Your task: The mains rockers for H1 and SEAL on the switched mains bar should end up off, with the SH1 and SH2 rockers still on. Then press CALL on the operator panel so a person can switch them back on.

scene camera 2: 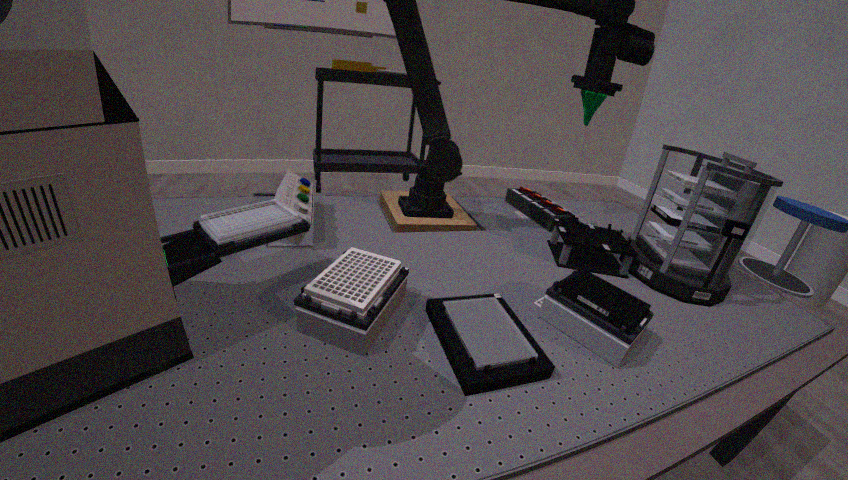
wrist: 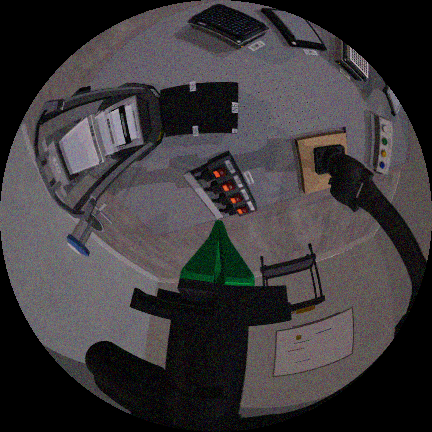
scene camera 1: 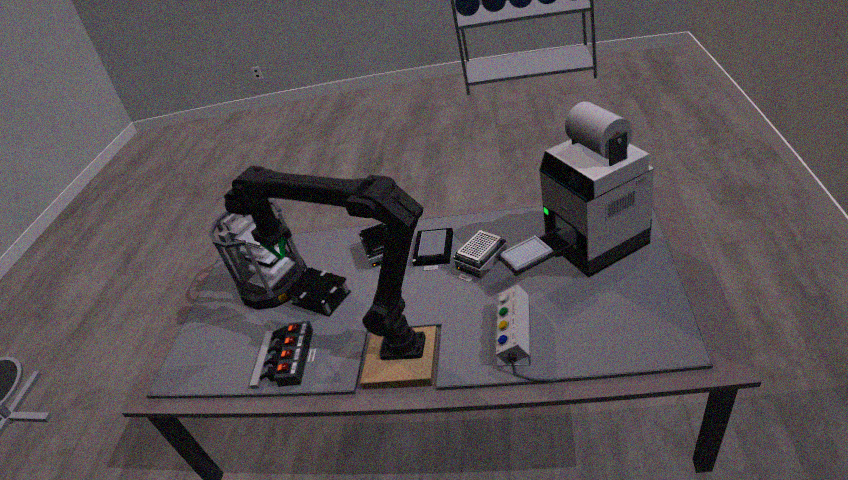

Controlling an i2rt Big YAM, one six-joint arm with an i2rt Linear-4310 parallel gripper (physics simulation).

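Frame: origin at the arm's base, x right, y back, z down, level; metres.
Where they show: gripper, between the fingertips: [scene camera 2: 585, 125] [wrist: 217, 223] [scene camera 1: 282, 258]; arm's base, origin of its link: [scene camera 2: 424, 209] [wrist: 328, 157] [scene camera 1: 403, 347].
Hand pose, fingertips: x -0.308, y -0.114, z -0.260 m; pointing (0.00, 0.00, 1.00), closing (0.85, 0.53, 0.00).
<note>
Things, the pixels of their top centre, and the offset from my fingertips.
- switched mains bar, centre of its top: [wrist: 221, 197] [scene camera 2: 550, 197] [scene camera 1: 276, 346] dx -0.061, dy +0.131, dz +0.221 m
- operator panel, centre of its top: [scene camera 2: 292, 185] [scene camera 1: 511, 313] [wrist: 389, 149] dx +0.613, dy +0.071, dz +0.190 m
- framed plate tower, centre of its top: [wrist: 44, 174] [scene camera 2: 723, 152] [scene camera 1: 242, 215] dx -0.205, dy -0.208, dz -0.018 m
- large instrument, centre of its top: [scene camera 1: 594, 112] dx +0.878, dy -0.292, dz -0.182 m
The switched mains bar [scene camera 1: 290, 346] [scene camera 2: 529, 208] [wrist: 232, 193] lies at the front left of the table, left of the arm's base. Its several rockers all glow orange-red; their name labels are too small to read. The operator panel [scene camera 1: 519, 324] [wrist: 384, 127] stands right of the base, with white, green, yellow and blue buttons; which one is CALL cannot be read. It also shows in scene camera 2 [scene camera 2: 289, 193], partly behind a plate. My gripper [scene camera 1: 282, 255] [scene camera 2: 587, 121] [wrist: 217, 223] is shut and empty, pointing down, high above the table's left side and behind the bar.
A framed plate tower [scene camera 1: 257, 297] [scene camera 2: 681, 286] stands at the left. A black stand [scene camera 1: 321, 290] [scene camera 2: 586, 248] [wrist: 200, 110] is beside it, behind the bar. Plate holders stand along the back. A large instrument [scene camera 1: 618, 208] [scene camera 2: 77, 255] with its tray out is at the right.
</note>
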